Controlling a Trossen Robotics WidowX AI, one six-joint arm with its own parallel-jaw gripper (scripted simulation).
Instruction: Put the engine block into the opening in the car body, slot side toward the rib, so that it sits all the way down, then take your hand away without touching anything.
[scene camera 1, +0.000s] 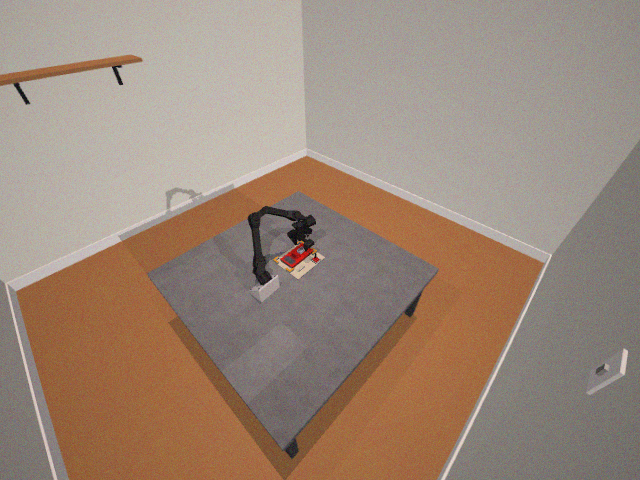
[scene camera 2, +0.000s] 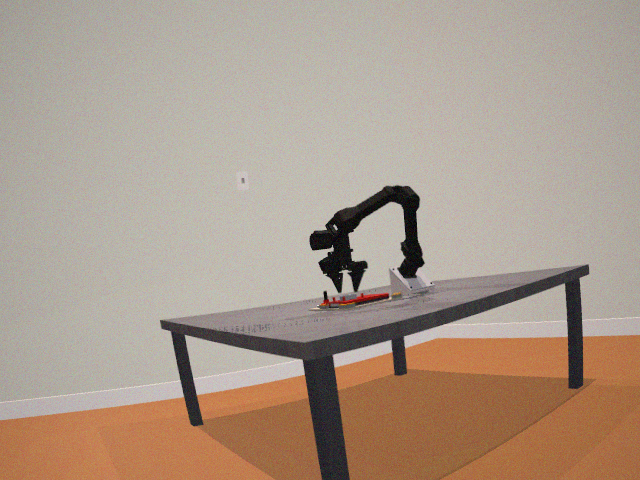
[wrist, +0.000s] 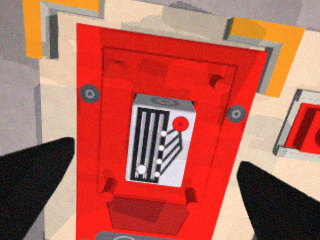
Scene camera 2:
my gripper: 347, 292
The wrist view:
my gripper: 157, 156
red car body: 113, 66
grey engine block: 161, 128
